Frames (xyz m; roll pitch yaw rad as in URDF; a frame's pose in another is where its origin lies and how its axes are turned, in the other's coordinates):
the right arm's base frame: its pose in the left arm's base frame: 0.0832 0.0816 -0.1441 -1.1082 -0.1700 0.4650
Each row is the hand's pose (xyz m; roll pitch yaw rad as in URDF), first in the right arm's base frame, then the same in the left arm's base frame.
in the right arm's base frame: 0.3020 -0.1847 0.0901 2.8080 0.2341 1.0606
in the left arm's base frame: 0.3190 0.1979 0.1095 1.6718 0.8794 0.7369
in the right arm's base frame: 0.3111 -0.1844 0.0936 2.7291 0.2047 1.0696
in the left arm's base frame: 0.3253 0.2047 0.1123 1.6273 0.8744 0.7842
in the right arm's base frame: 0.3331 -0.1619 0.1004 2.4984 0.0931 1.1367
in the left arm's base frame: 0.3401 0.2302 0.0992 1.5422 0.8738 0.9867
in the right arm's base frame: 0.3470 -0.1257 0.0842 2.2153 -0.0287 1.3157
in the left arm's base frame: 0.3576 0.2408 0.0625 1.5199 0.9237 1.3261
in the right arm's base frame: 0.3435 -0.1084 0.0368 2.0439 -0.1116 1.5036
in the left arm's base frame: 0.3756 0.2110 0.0258 1.6402 0.9515 1.6703
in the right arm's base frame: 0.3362 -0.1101 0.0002 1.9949 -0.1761 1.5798
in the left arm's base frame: 0.3864 0.1789 0.0100 1.7272 0.9153 1.8258
